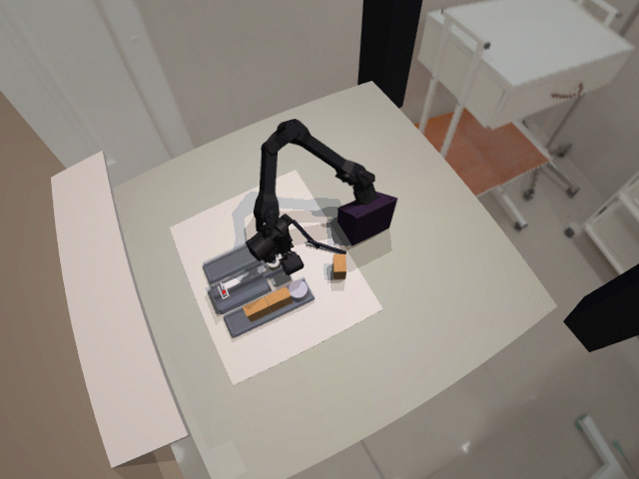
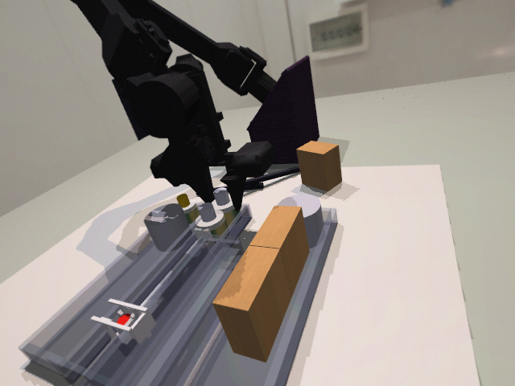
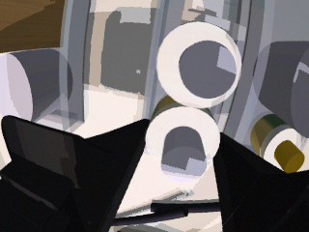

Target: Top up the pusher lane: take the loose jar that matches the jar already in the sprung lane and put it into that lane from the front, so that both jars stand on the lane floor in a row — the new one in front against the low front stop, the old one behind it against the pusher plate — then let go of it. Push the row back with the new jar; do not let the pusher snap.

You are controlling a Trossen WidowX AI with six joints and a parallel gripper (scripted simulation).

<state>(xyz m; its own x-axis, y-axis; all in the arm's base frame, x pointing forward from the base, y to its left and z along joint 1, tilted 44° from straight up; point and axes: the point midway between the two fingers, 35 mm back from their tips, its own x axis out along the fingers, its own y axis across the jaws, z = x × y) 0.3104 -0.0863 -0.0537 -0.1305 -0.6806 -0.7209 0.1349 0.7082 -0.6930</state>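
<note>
The white mat is 70 mm ahead of my gripper tip, 20 mm to the right of it and 30 mm below it. Also, from my gripper tip: white pusher plate: 160 mm ahead, 10 mm to the left, 20 mm above; wooden block: 120 mm behind, 140 mm to the left; clear lane tray: 160 mm ahead, 10 mm below.
</note>
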